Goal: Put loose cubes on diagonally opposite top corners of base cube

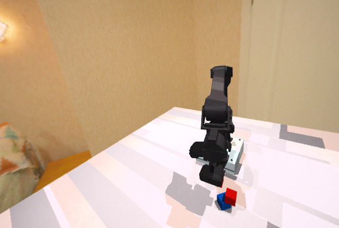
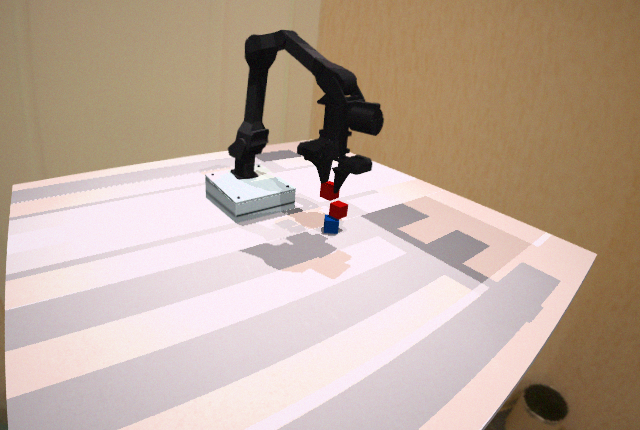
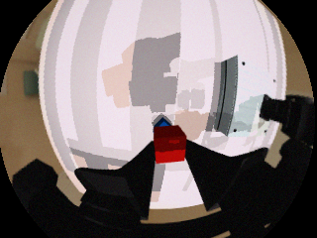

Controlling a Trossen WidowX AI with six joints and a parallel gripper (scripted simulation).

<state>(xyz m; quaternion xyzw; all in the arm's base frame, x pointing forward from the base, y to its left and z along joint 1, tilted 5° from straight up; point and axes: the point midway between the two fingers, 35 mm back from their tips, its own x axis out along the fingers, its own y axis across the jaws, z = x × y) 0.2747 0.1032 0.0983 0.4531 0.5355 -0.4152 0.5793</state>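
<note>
Now: the red cube 1 cm behind my gripper tip, 4 cm to the left of it and 6 cm below it. The rest, counted from my gripper tip: blue cube (1 cm behind, 2 cm to the left, 10 cm below).
</note>
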